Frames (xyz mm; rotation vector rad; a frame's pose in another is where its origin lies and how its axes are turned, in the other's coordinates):
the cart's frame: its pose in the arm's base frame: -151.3 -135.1 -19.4 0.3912 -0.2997 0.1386
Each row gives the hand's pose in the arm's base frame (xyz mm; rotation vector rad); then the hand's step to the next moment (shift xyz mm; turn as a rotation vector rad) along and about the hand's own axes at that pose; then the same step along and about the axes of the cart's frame.
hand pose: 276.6 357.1 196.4 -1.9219 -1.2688 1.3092
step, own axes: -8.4 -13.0 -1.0 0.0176 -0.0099 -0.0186
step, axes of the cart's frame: -0.8 4.8 14.7 0.0178 0.0201 -0.0056
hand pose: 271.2 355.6 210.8 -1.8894 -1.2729 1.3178
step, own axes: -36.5 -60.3 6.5 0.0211 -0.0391 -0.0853
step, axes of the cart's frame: -13.1 21.8 66.1 0.0813 0.0489 0.0157
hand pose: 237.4 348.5 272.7 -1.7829 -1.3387 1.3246
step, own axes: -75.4 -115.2 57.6 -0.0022 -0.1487 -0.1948
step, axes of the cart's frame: -64.2 23.4 132.7 0.1826 0.1178 0.1134
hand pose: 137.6 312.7 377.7 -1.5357 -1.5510 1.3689
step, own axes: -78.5 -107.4 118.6 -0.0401 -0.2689 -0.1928
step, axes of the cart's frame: -107.7 -26.6 139.5 0.1807 0.1534 0.2343
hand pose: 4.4 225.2 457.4 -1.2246 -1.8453 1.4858
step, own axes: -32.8 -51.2 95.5 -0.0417 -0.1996 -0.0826
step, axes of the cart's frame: -72.0 -48.2 72.9 0.0856 0.0781 0.1870
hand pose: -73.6 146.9 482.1 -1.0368 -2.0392 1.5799
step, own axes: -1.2 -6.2 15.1 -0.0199 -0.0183 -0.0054
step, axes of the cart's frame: -11.2 -8.1 8.7 0.0162 -0.0061 0.0215
